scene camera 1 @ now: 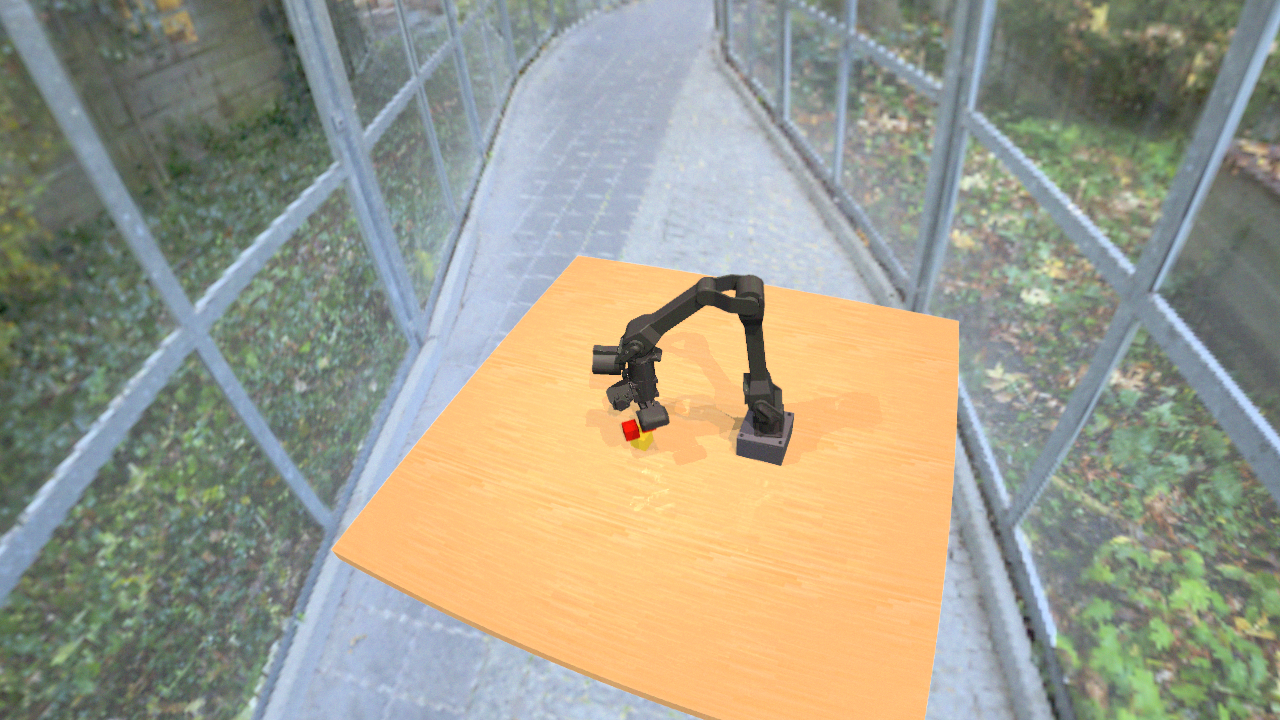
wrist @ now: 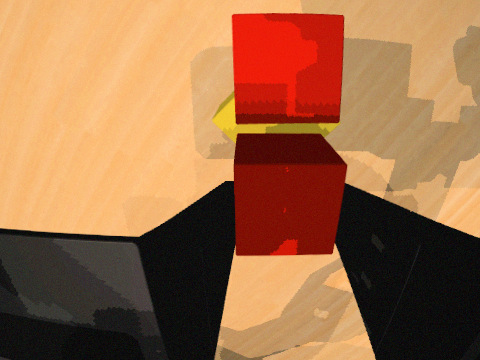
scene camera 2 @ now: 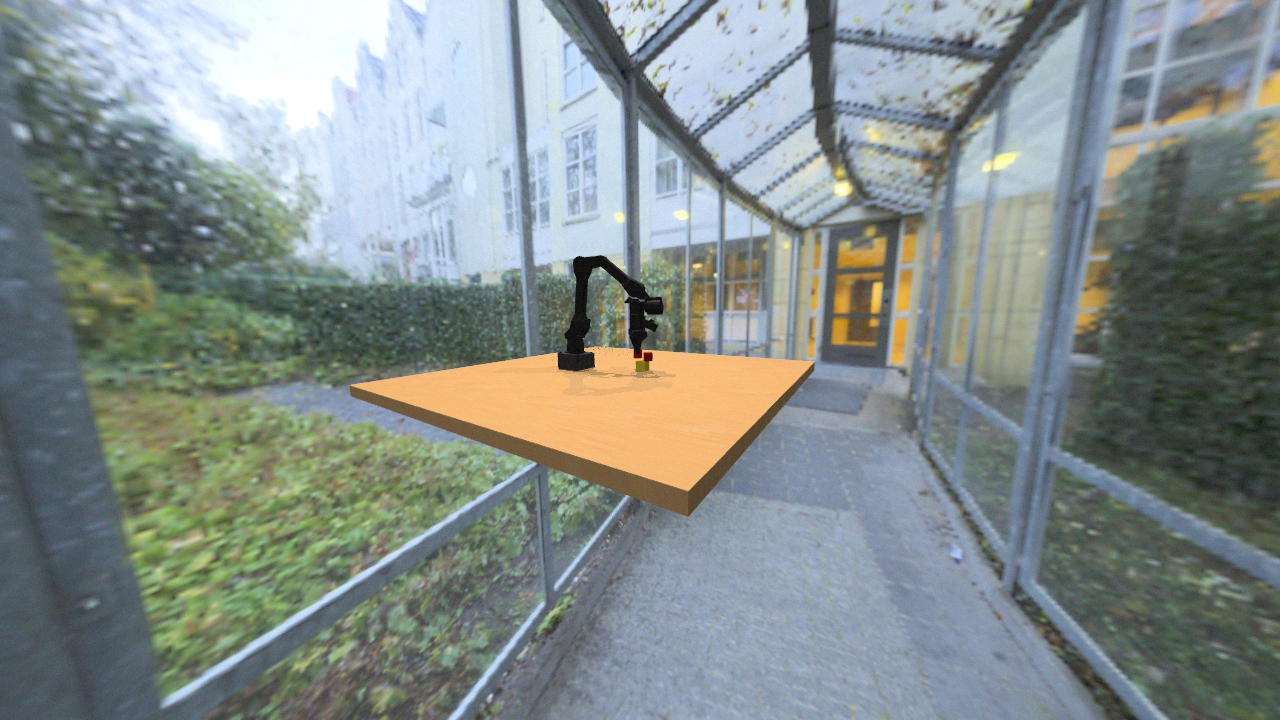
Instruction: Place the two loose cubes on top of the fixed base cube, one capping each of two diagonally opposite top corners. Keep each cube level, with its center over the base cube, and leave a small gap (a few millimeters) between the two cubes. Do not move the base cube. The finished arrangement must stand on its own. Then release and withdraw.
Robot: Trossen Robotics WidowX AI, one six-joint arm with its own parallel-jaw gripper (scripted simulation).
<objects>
gripper: holds a red cube [wrist: 289, 188]
</objects>
